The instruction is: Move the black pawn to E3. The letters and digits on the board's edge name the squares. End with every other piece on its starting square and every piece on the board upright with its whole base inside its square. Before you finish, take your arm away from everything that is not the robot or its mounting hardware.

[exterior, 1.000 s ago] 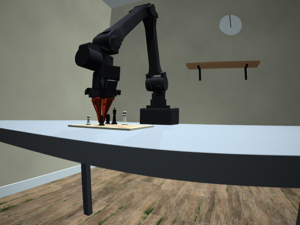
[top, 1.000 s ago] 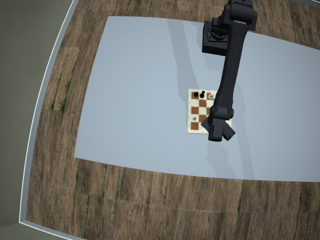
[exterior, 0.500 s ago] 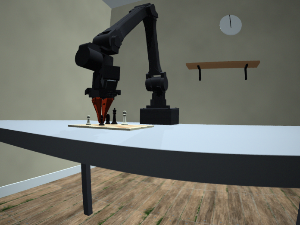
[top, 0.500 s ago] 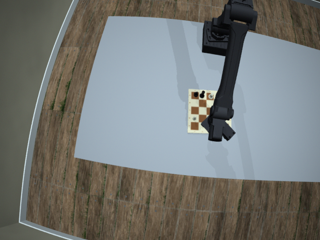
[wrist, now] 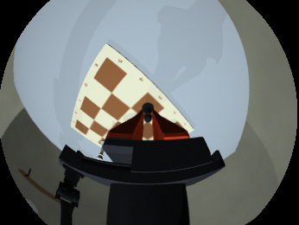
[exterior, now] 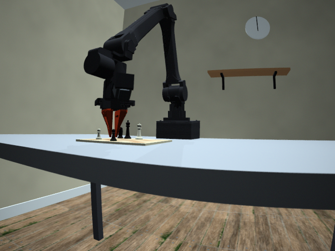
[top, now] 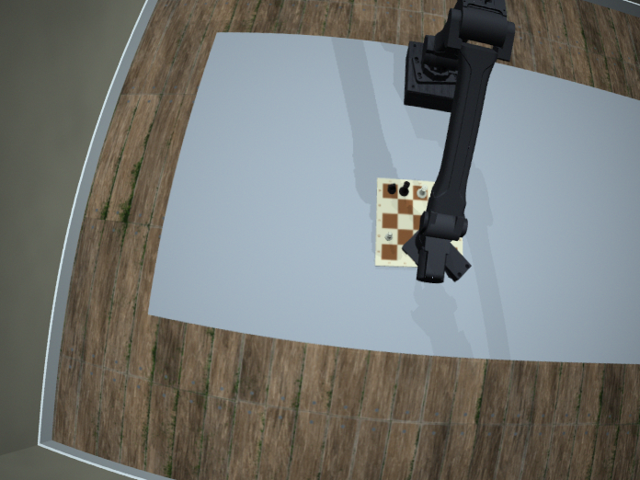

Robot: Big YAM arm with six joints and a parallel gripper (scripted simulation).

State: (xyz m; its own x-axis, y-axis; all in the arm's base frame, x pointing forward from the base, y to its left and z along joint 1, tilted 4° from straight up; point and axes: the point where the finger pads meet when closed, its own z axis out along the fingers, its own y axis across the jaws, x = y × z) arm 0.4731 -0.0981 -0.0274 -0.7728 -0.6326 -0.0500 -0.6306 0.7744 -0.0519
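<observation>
Now: the black pawn right at my hand. Also, from my hand: white pawn: 40 mm behind, 70 mm to the right; then tall white piece: 150 mm behind, 20 mm to the left, 10 mm above; then chessboard: 70 mm behind, 10 mm to the left, 20 mm below.
</observation>
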